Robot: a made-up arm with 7 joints. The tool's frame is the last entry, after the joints.
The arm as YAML. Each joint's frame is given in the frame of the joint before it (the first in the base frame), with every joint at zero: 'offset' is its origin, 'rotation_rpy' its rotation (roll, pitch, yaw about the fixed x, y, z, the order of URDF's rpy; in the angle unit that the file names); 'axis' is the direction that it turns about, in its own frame. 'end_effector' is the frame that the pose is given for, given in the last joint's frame.
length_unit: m
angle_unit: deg
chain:
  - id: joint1
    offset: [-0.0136, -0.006, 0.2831]
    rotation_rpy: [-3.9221, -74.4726, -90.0]
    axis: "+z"
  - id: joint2
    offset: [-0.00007, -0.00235, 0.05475]
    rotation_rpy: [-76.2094, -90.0, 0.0]
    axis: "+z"
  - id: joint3
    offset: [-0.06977, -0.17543, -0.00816]
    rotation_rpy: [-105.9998, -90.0, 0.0]
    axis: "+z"
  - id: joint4
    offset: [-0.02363, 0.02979, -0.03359]
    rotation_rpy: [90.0, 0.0, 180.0]
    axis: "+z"
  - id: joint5
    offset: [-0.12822, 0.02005, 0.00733]
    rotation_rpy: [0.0, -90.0, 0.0]
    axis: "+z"
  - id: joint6
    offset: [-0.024, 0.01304, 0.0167]
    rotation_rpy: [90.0, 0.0, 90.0]
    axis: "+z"
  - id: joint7
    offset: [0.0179, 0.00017, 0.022]
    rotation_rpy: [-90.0, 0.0, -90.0]
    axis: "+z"
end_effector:
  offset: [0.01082, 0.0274, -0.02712]
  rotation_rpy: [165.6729, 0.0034, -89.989]
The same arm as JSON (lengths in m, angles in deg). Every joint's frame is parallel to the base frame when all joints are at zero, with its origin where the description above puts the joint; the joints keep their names.
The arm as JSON. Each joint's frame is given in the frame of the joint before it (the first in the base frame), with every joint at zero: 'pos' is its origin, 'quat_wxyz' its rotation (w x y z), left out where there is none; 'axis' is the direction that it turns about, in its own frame. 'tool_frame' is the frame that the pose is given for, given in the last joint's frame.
{
  "length_unit": "m",
  "angle_unit": "deg",
  "joints": [
    {
      "joint": "joint1",
      "pos": [
        -0.0136,
        -0.006,
        0.2831
      ],
      "axis": [
        0.068403,
        0.961235,
        0.26711
      ]
    },
    {
      "joint": "joint2",
      "pos": [
        0.0014,
        0.0528,
        0.0146
      ],
      "axis": [
        0.968889,
        -0.0002,
        -0.247497
      ]
    },
    {
      "joint": "joint3",
      "pos": [
        -0.0544,
        -0.0187,
        -0.18
      ],
      "axis": [
        0.247497,
        -0.0001,
        0.968889
      ]
    },
    {
      "joint": "joint4",
      "pos": [
        -0.0312,
        0.0298,
        -0.0267
      ],
      "axis": [
        0.0002,
        1.0,
        0.0
      ]
    },
    {
      "joint": "joint5",
      "pos": [
        0.1292,
        0.0073,
        -0.0123
      ],
      "axis": [
        0.968889,
        -0.0002,
        -0.247497
      ]
    },
    {
      "joint": "joint6",
      "pos": [
        0.0194,
        -0.024,
        0.0085
      ],
      "axis": [
        0.0002,
        1.0,
        0.0
      ]
    },
    {
      "joint": "joint7",
      "pos": [
        0.0046,
        0.022,
        0.0173
      ],
      "axis": [
        0.247497,
        -0.0001,
        0.968889
      ]
    }
  ],
  "tool_frame": {
    "pos": [
      -0.0172,
      -0.0274,
      -0.0236
    ],
    "quat_wxyz": [
      0.0,
      0.707107,
      0.707107,
      0.0
    ]
  }
}

